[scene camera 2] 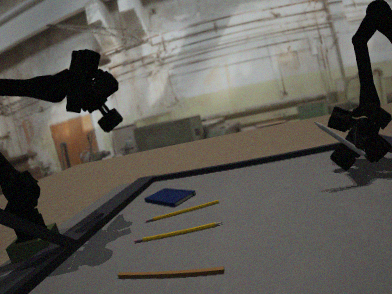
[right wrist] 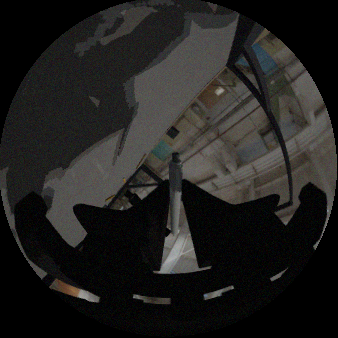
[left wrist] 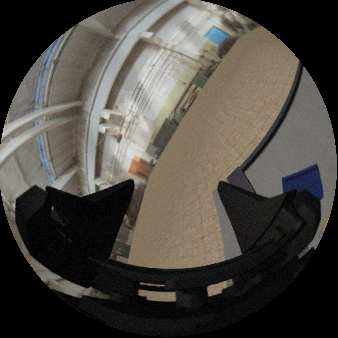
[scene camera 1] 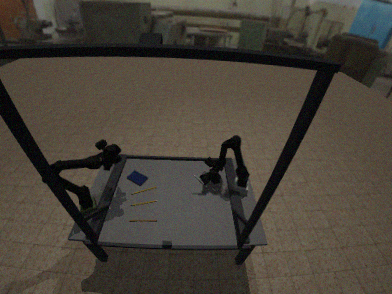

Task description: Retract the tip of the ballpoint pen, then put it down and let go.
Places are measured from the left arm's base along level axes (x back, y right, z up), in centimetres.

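Where they show: left gripper, fingertip midpoint: [scene camera 2: 104, 105] [left wrist: 177, 184]; right gripper, fingertip midpoint: [scene camera 2: 355, 149] [right wrist: 174, 183] [scene camera 1: 203, 184]; left arm's base at its link origin: [right wrist: 125, 191] [scene camera 1: 87, 204]; right arm's base at its link origin: [scene camera 1: 241, 183].
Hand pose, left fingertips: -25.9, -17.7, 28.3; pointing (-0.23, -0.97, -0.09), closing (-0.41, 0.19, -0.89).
Each offset is from my left fingertips to the top centre of the thing, as dx, dy, dz. Level surfaces: height alone.
The grey-white ballpoint pen [scene camera 1: 198, 178] [scene camera 2: 332, 133] [right wrist: 175, 192] is between the fingers of my right gripper [right wrist: 174, 183], which is shut on it. The pen is tilted low over the right part of the table, its shadow below. In the right wrist view its dark end cap is beyond the fingertips and its narrower end lies back between the fingers. Whether the writing tip is out is too small and dark to tell. My left gripper [left wrist: 177, 184] is open and empty, raised at the far left corner of the table, well apart from the pen.
On the grey table @[dz -32.3] [scene camera 1: 185, 220] [scene camera 2: 280, 240] lie a blue notebook @[-12.1, +8.1, -31.1] [scene camera 1: 137, 178] [scene camera 2: 171, 197] [left wrist: 304, 181], two yellow pencils @[-12.4, +21.7, -31.6] [scene camera 1: 144, 191] @[-8.7, +31.7, -31.4] [scene camera 2: 177, 233] and an orange-brown stick @[-3.6, +43.9, -31.6] [scene camera 1: 143, 220] [scene camera 2: 171, 273], all left of the pen. Dark frame posts [scene camera 1: 295, 150] rise at the table's sides.
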